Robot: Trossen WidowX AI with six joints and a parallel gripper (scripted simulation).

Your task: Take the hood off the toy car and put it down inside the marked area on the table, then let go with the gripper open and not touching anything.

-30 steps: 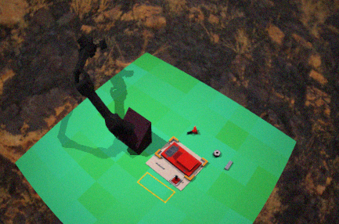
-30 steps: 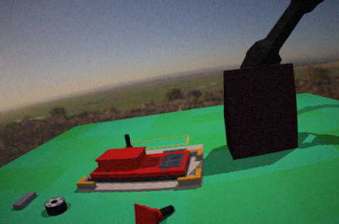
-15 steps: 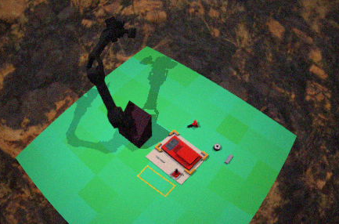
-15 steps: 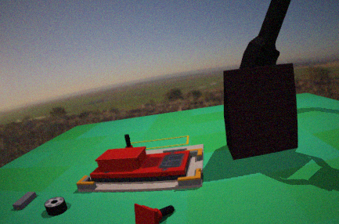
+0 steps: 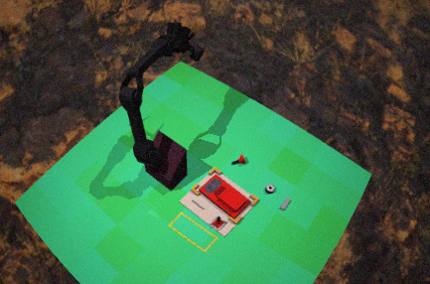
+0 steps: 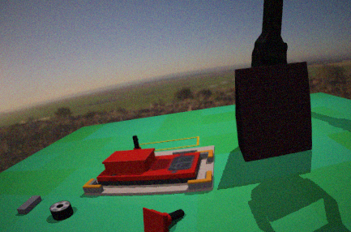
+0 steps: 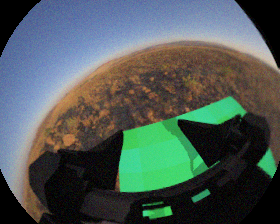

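My gripper tip is now 49 cm short of the hood, 35 cm to the left of it and 34 cm above it. From my gripper tip the other things lie so: grey ring 59 cm ahead, 37 cm below, 20 cm to the right.
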